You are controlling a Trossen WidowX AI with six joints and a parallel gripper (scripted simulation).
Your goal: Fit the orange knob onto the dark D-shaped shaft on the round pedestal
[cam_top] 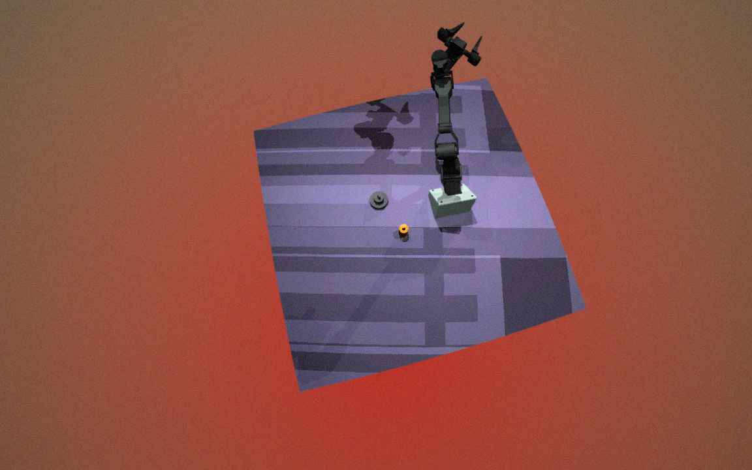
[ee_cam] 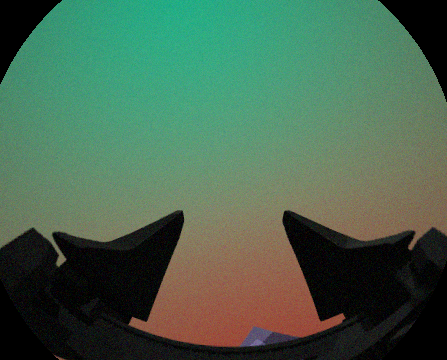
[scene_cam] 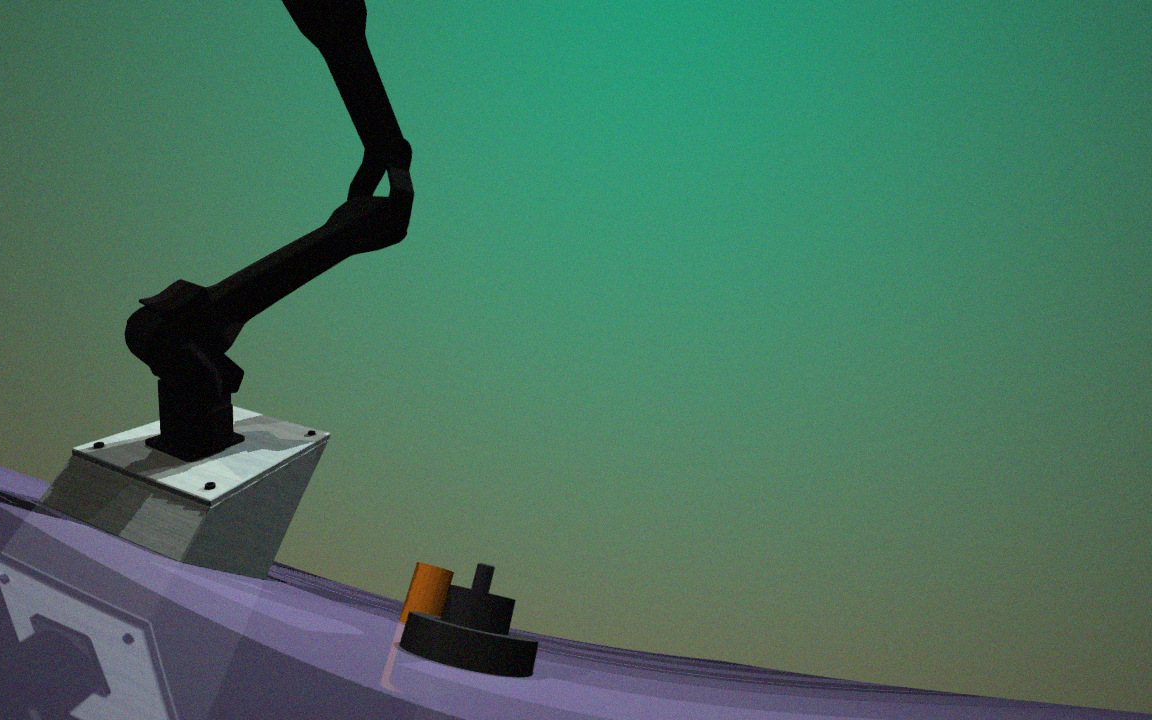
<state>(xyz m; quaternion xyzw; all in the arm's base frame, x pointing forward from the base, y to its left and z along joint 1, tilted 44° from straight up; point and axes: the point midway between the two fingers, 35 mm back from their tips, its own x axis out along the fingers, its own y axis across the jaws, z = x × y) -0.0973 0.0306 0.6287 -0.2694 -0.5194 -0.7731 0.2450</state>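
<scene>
The orange knob is 560 mm to the left of my gripper tip, 560 mm below it and 340 mm ahead of it. The rest, counted from my gripper tip: dark round pedestal (560 mm below, 430 mm ahead, 390 mm to the left).
</scene>
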